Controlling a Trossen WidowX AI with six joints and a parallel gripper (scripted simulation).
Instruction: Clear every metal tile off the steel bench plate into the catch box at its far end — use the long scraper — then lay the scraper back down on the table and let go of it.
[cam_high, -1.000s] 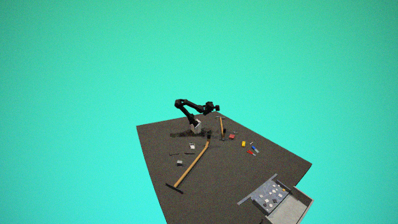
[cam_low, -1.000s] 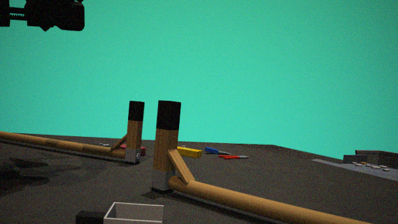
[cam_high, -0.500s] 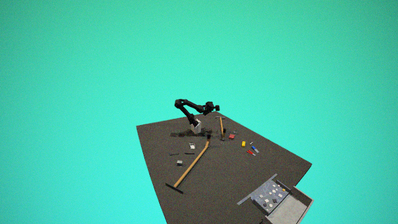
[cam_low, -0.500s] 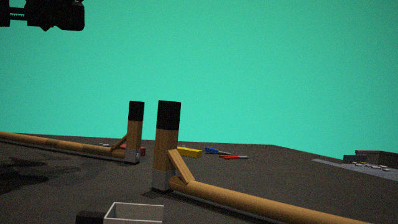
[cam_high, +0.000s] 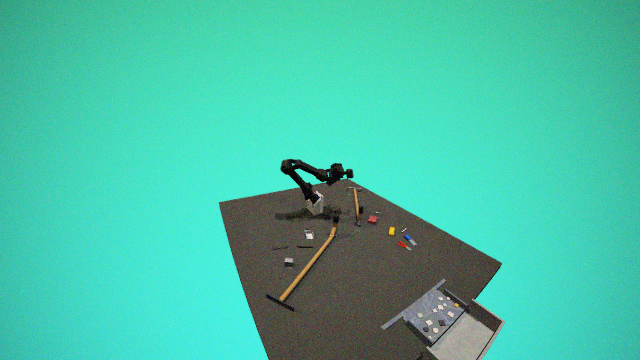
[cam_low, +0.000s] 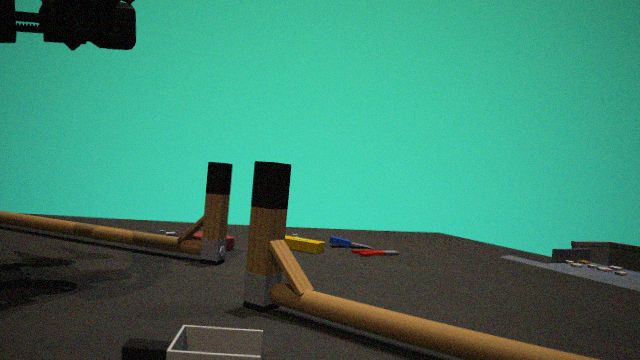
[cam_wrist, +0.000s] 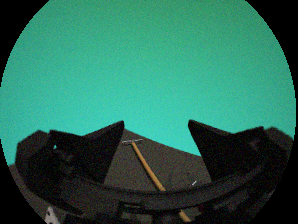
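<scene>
Now: the long scraper 480 mm ahead of my gripper tip, 460 mm to the right of it and 250 mm below it. From my gripper tip the other things lie so: red block (260 mm ahead, 90 mm to the left, 300 mm below); yellow block (440 mm ahead, 120 mm to the left, 300 mm below); blue tool (550 mm ahead, 170 mm to the left, 310 mm below).
</scene>
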